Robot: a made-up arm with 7 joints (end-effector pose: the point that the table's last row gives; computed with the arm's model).
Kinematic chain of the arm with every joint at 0, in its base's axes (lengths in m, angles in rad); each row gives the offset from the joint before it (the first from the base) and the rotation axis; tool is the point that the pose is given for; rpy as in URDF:
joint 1: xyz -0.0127 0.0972 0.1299 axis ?
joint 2: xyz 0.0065 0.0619 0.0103 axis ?
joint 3: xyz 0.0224 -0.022 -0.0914 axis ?
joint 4: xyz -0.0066 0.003 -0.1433 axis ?
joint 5: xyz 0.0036 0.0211 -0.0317 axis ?
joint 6: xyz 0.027 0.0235 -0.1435 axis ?
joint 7: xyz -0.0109 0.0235 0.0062 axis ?
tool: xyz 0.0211 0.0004 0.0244 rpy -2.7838 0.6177 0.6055
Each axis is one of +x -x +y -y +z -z.
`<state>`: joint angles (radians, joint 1 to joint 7).
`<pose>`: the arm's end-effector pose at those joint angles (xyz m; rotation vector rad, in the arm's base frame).
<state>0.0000 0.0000 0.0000 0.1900 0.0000 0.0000 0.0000</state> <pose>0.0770 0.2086 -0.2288 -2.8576 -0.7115 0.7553</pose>
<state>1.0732 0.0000 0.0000 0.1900 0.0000 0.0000 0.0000</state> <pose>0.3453 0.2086 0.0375 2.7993 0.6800 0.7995</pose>
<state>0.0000 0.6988 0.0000 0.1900 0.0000 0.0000 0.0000</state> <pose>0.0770 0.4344 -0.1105 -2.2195 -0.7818 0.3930</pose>
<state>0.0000 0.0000 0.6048 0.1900 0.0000 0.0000 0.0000</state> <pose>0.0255 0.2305 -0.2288 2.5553 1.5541 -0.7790</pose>
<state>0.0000 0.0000 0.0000 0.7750 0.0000 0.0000 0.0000</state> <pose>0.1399 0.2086 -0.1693 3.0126 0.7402 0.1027</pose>
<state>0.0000 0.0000 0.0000 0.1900 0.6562 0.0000 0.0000</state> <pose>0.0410 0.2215 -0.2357 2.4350 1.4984 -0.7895</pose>
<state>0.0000 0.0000 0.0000 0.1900 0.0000 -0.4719 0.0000</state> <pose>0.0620 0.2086 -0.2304 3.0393 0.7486 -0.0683</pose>
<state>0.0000 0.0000 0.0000 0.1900 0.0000 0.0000 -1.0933</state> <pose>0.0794 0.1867 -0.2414 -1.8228 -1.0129 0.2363</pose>
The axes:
joint 1: -y
joint 2: +x
joint 3: +z
joint 4: -y
joint 5: +z
joint 6: +y
joint 7: -x

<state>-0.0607 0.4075 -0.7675 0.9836 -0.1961 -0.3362 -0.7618</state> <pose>0.1318 0.1960 -0.1646 -2.5222 -0.0608 -1.0911</pose>
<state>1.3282 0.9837 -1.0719 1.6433 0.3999 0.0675 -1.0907</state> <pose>0.2184 0.2528 0.2325 -1.4366 -0.8081 -2.2923</pose>
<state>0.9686 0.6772 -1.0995 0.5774 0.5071 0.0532 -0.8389</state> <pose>0.3189 0.3188 0.0637 -1.7734 -0.8958 -1.0430</pose>
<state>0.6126 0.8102 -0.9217 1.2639 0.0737 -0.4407 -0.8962</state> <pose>0.2570 0.2698 0.0251 -1.9664 -0.3268 -2.0210</pose>
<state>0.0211 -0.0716 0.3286 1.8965 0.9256 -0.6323 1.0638</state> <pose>0.1369 0.2506 -0.0833 1.1435 -0.1120 2.0562</pose>
